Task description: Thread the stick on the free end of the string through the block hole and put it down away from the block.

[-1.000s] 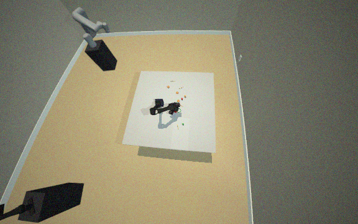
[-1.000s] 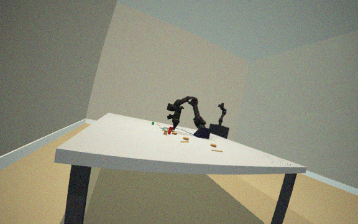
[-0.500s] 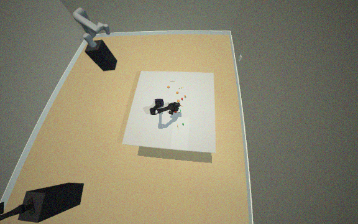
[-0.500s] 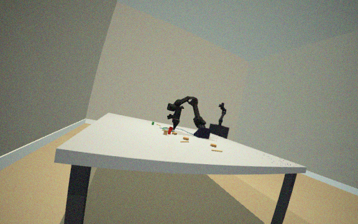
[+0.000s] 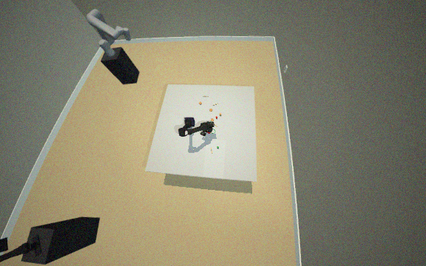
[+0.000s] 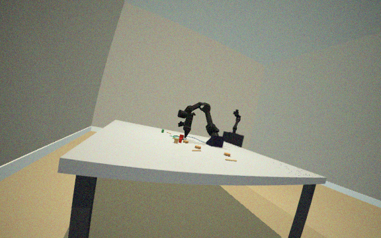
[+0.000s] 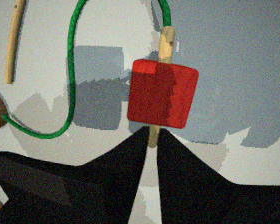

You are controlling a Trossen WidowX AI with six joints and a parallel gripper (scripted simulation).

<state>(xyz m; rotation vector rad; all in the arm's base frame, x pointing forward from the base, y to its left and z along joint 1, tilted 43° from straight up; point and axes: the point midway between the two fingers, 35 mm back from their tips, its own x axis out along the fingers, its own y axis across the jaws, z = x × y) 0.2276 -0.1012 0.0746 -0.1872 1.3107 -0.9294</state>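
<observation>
Now: the red block 3 cm ahead of my gripper tip and 1 cm to the right of it. Also, from my gripper tip: round wooden button 7 cm ahead, 16 cm to the left, 1 cm below; green object 13 cm ahead, 22 cm to the right.
</observation>
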